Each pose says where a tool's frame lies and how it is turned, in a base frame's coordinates. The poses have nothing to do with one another.
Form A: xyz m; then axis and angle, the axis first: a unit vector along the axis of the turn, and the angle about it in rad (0 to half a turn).
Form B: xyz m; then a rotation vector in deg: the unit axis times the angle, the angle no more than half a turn. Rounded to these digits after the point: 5 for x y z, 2 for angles.
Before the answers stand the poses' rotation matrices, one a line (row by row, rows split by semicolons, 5 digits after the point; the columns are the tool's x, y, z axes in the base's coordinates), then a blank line. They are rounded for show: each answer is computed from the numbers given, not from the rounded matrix.
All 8 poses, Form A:
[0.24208, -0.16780, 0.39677, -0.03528, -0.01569, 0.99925, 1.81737]
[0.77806, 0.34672, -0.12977, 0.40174, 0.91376, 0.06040, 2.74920]
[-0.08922, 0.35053, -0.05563, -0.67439, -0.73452, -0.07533, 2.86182]
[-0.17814, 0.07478, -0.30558, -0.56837, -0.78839, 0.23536, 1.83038]
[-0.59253, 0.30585, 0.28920, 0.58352, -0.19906, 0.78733, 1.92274]
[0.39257, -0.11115, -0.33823, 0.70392, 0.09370, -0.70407, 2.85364]
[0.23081, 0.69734, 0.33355, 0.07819, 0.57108, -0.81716, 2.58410]
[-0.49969, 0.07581, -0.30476, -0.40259, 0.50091, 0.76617, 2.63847]
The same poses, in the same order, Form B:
-0.24253 -0.96834 -0.05907; 0.96972 -0.24378 0.01471; -0.02864 -0.05372 0.99815
-0.61347 0.68319 0.39611; 0.72938 0.68246 -0.04744; -0.30274 0.25981 -0.91698
-0.06919 0.99225 -0.10320; 0.95065 0.09695 0.29474; 0.30246 -0.07771 -0.94999
0.14929 0.33564 -0.93009; 0.79059 0.52442 0.31614; 0.59387 -0.78251 -0.18707
0.11315 -0.89526 0.43093; 0.58287 -0.29144 -0.75850; 0.80465 0.33700 0.48885
0.01178 0.32915 -0.94420; -0.07075 -0.94163 -0.32913; -0.99742 0.07068 0.01219
-0.83728 0.51487 0.18402; -0.34978 -0.24570 -0.90404; -0.42025 -0.82130 0.38581
-0.57201 -0.74775 -0.33716; -0.00891 -0.40535 0.91412; -0.82020 0.52589 0.22520

[0.24208, -0.16780, 0.39677, -3.67, -1.63, 104.05]
[0.77806, 0.34672, -0.12977, 63.28, 143.93, 9.51]
[-0.08922, 0.35053, -0.05563, -110.58, -120.44, -12.35]
[-0.17814, 0.07478, -0.30558, -59.61, -82.68, 24.68]
[-0.59253, 0.30585, 0.28920, 64.28, -21.93, 86.74]
[0.39257, -0.11115, -0.33823, 115.09, 15.32, -115.12]
[0.23081, 0.69734, 0.33355, 11.58, 84.55, -120.99]
[-0.49969, 0.07581, -0.30476, -60.86, 75.72, 115.82]

